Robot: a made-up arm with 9 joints.
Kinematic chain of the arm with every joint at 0, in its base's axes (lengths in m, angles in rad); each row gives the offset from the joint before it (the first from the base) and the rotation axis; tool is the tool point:
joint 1: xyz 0 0 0.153 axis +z
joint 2: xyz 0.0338 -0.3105 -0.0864 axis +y
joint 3: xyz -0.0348 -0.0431 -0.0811 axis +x
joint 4: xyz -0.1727 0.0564 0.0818 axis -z
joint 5: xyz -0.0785 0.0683 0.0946 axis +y
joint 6: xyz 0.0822 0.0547 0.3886 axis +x
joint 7: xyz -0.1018 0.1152 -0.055 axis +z
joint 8: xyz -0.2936 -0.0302 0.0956 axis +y
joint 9: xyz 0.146 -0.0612 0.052 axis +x
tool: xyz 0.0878 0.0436 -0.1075
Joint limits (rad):
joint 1: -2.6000..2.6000
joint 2: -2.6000..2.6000
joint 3: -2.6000..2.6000
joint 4: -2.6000..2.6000
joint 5: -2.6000..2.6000
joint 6: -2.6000..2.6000
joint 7: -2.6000..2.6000
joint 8: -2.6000..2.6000
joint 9: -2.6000..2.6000
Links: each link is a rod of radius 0.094 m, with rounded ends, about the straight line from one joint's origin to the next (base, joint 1, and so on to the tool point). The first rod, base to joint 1, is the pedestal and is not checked.
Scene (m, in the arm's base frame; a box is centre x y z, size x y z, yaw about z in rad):
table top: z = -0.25
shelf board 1: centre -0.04 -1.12 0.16 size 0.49 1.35 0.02 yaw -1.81
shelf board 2: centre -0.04 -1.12 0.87 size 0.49 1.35 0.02 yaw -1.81
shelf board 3: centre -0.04 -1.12 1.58 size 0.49 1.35 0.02 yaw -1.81
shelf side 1: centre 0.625 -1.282 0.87 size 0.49 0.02 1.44 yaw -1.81
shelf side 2: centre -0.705 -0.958 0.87 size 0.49 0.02 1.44 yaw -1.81
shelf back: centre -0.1 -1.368 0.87 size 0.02 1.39 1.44 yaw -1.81
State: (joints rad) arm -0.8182 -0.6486 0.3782 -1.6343 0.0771 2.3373 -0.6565 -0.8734 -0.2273
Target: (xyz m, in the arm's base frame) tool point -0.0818 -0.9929 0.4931
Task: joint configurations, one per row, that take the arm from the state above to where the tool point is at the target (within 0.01 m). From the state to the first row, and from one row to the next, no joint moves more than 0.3 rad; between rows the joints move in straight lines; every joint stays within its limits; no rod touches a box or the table.
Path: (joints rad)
1: -0.5421 -0.5113 0.3196 -1.7460 0.0593 2.3648 -0.7392 -1.0324 -0.1745
2: -0.2660 -0.3740 0.2610 -1.8577 0.0416 2.3922 -0.8219 -1.1914 -0.1216
3: 0.0101 -0.2367 0.2024 -1.9694 0.0238 2.4197 -0.9046 -1.3504 -0.0688
4: -0.0055 -0.2327 0.3419 -1.8765 0.0000 2.1869 -0.9269 -1.4236 -0.0583
5: -0.0211 -0.2287 0.4815 -1.7836 -0.0237 1.9542 -0.9492 -1.4969 -0.0477
6: -0.0367 -0.2246 0.6211 -1.6907 -0.0475 1.7214 -0.9715 -1.5701 -0.0372

